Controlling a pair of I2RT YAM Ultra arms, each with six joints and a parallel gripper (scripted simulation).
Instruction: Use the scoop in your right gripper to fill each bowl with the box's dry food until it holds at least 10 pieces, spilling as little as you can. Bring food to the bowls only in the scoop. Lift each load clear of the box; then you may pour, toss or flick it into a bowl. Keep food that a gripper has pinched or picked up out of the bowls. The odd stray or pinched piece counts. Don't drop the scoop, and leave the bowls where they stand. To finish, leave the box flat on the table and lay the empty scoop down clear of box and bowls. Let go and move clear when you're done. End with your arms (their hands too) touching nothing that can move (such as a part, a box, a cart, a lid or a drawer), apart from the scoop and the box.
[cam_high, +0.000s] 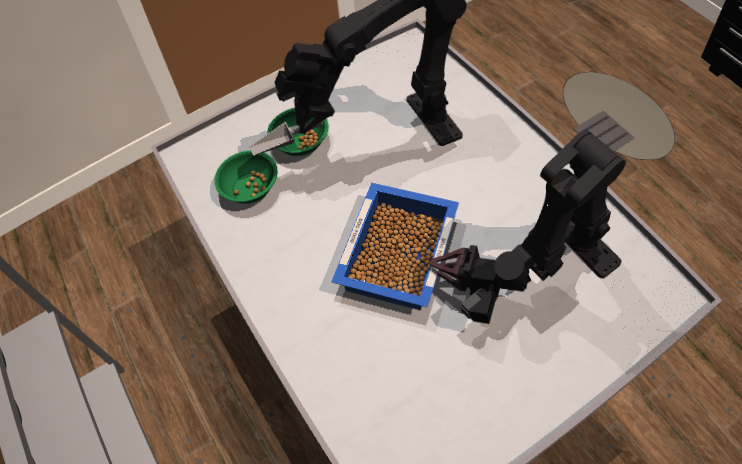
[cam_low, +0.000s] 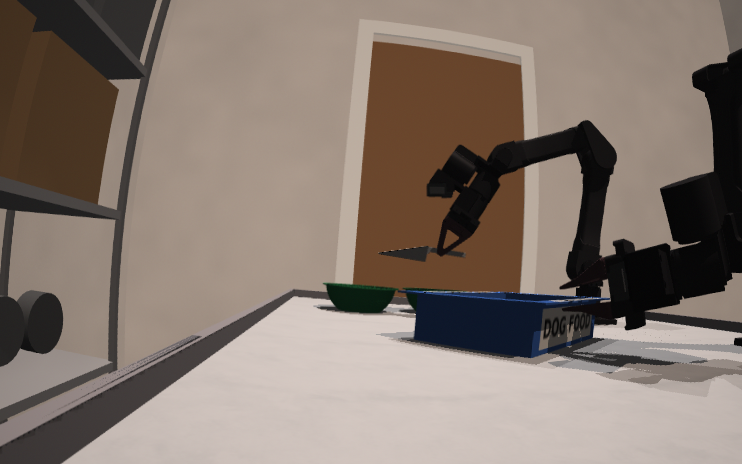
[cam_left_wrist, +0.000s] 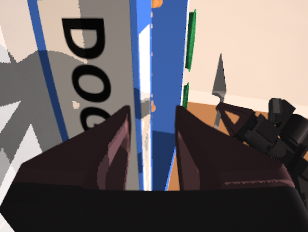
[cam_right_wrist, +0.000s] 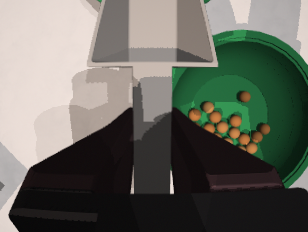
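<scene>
The grey scoop lies 4 cm ahead of my right hand, 1 cm to the right of it and 1 cm below it.
</scene>
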